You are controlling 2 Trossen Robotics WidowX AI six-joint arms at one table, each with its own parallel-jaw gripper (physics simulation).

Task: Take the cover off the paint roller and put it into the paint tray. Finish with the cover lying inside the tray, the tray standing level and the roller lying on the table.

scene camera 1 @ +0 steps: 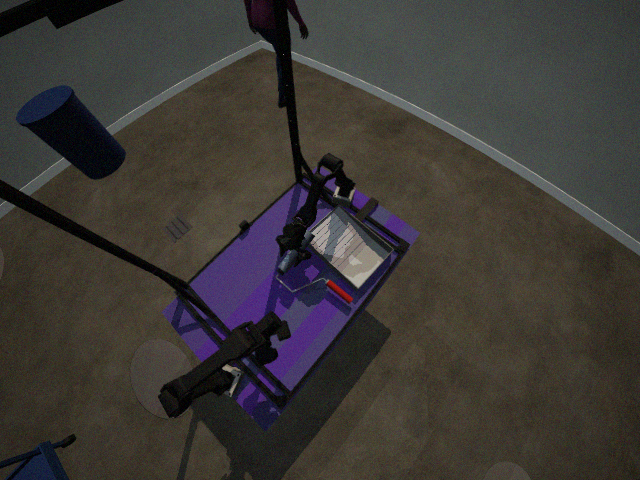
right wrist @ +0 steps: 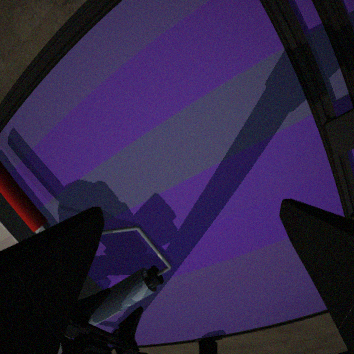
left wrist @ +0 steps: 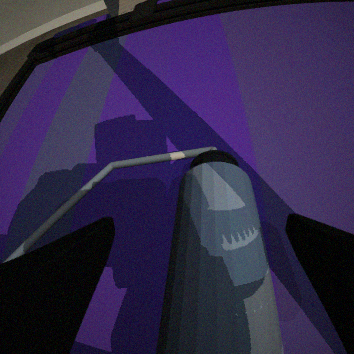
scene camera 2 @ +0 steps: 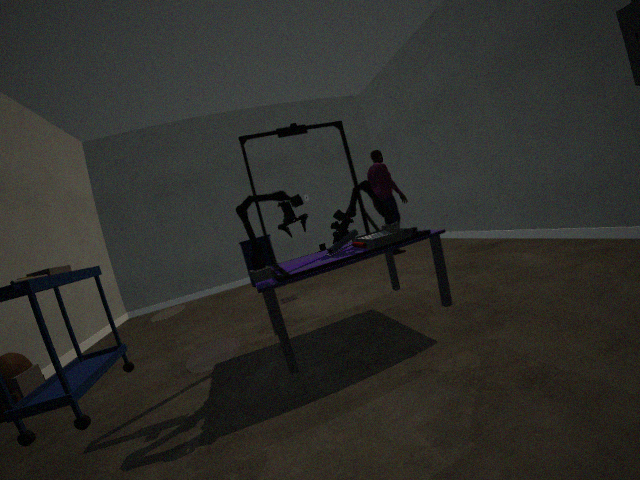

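Pixels of known places: left gripper, fingertip midpoint: [scene camera 1: 287, 261] [right wrist: 126, 298] [left wrist: 200, 224] [scene camera 2: 335, 243]; right gripper, fingertip midpoint: [right wrist: 191, 211] [scene camera 2: 298, 234]; left arm's base, link origin: [scene camera 1: 344, 192] [scene camera 2: 389, 223]; right arm's base, link origin: [scene camera 1: 225, 380] [scene camera 2: 259, 269].
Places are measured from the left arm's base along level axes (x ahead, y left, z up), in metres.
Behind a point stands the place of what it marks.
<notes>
The paint roller lies beside the tray, its grey-blue cover [scene camera 1: 286, 263] @(x 0.482, y -0.139, z -0.024 m) [scene camera 2: 345, 243] @(x 0.414, y -0.099, z -0.041 m) [left wrist: 220, 225] @(x 0.469, y -0.144, z -0.018 m) [right wrist: 120, 301] @(x 0.462, y -0.130, z -0.015 m) on the frame, a black cap at the wire end. In scene camera 2 the cover slopes up toward the tray. The bent wire [left wrist: 142, 161] @(x 0.575, y -0.105, z -0.080 m) [right wrist: 152, 246] @(x 0.575, y -0.116, z -0.079 m) leads to the red handle [scene camera 1: 339, 290] @(x 0.519, y 0.142, z -0.026 m) [scene camera 2: 359, 244] @(x 0.544, y 0.168, z -0.034 m) [right wrist: 17, 200] @(x 0.529, y 0.131, z -0.031 m), whose shadow falls apart from it. The paint tray [scene camera 1: 370, 262] @(x 0.313, y 0.248, z -0.084 m) stands at the table's right part in scene camera 1. My left gripper [scene camera 1: 293, 254] @(x 0.474, y -0.135, z -0.019 m) [left wrist: 200, 224] @(x 0.474, y -0.135, z -0.019 m) is open, its fingers on either side of the cover. My right gripper [scene camera 2: 296, 232] @(x 0.807, y -0.047, z 0.113 m) [right wrist: 191, 211] @(x 0.807, y -0.047, z 0.113 m) is open and empty, high above the table.
The purple striped table [scene camera 1: 222, 268] @(x 0.609, y -0.461, z -0.089 m) [scene camera 2: 310, 259] @(x 0.635, y -0.252, z -0.088 m) has dark rails along its edges and frame posts [scene camera 1: 292, 118] @(x -0.035, y -0.287, z 0.370 m) rising from it. A dark block [scene camera 1: 367, 208] @(x 0.016, y 0.148, z -0.064 m) lies beyond the tray. A blue bin [scene camera 1: 72, 131], a person [scene camera 2: 381, 186] and a blue cart [scene camera 2: 62, 279] are off the table.
</notes>
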